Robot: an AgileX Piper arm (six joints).
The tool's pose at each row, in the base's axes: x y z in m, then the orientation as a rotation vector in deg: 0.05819, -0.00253, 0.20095, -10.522, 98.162, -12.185; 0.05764, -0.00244, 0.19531, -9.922, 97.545, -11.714; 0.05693, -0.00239, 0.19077, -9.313, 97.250, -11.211; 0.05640, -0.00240, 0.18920, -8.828, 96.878, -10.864; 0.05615, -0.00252, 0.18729, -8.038, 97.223, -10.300; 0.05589, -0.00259, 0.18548, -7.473, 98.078, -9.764; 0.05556, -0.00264, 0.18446, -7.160, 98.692, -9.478; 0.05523, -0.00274, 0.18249, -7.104, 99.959, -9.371; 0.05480, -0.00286, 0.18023, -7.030, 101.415, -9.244; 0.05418, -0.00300, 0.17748, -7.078, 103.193, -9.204; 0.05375, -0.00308, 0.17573, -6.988, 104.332, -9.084; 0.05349, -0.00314, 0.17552, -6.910, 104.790, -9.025; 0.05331, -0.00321, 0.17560, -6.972, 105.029, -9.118
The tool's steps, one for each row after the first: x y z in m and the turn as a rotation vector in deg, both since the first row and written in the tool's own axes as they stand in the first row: 0.00547, 0.00147, 0.00028, 0.113, -0.645, 0.661; 0.00991, 0.00263, 0.00025, 0.169, -0.972, 1.353; 0.01150, 0.00301, -0.00005, 0.267, -1.361, 1.872; 0.01340, 0.00336, -0.00001, 0.304, -1.049, 2.731; 0.01519, 0.00374, 0.00000, 0.165, -0.236, 3.427; 0.01623, 0.00394, -0.00017, 0.078, 0.356, 3.806; 0.01819, 0.00432, -0.00020, -0.122, 1.602, 3.915; 0.02045, 0.00476, -0.00029, -0.349, 3.034, 4.046; 0.02321, 0.00530, -0.00049, -0.628, 4.788, 4.046; 0.02497, 0.00565, -0.00066, -0.800, 5.908, 4.178; 0.02523, 0.00565, -0.00088, -0.852, 6.360, 4.264; 0.02520, 0.00556, -0.00107, -0.857, 6.603, 4.172
